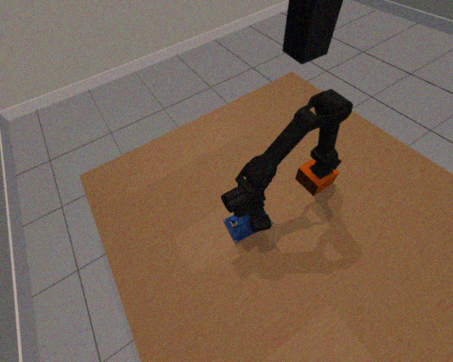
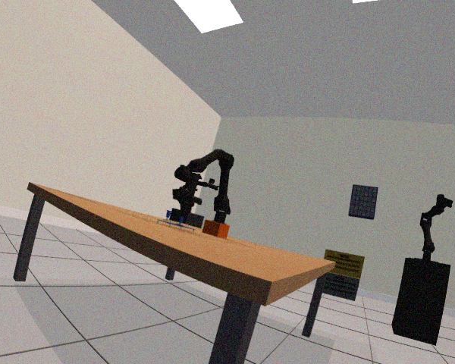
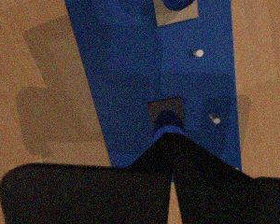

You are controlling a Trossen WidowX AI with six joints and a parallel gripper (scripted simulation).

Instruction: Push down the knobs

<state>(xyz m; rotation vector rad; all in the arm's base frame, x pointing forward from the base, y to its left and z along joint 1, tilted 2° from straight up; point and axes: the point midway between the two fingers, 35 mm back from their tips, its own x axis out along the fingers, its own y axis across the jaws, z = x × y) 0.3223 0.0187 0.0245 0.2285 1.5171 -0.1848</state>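
Now: the blue knob 70 mm ahead of my gripper tip and 20 mm to the right of it.
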